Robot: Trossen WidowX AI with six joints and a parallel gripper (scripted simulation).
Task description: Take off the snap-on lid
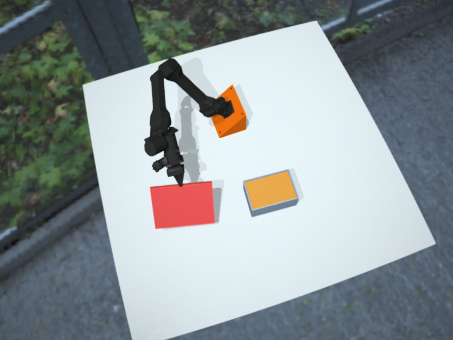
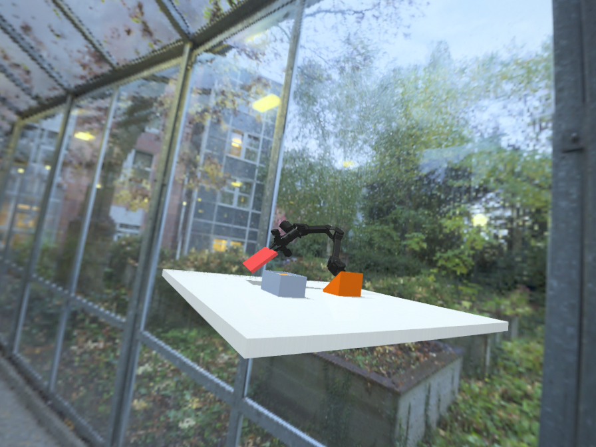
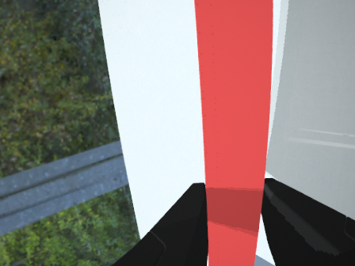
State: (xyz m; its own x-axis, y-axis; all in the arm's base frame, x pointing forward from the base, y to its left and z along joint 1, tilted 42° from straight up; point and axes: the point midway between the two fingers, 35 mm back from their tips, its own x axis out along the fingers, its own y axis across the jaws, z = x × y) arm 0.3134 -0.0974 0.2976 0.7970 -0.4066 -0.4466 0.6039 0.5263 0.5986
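The red lid lies 60 mm ahead of my gripper tip, 10 mm to the right of it and 50 mm below it. Also, from my gripper tip: grey storage box 70 mm ahead, 340 mm to the left, 150 mm below.
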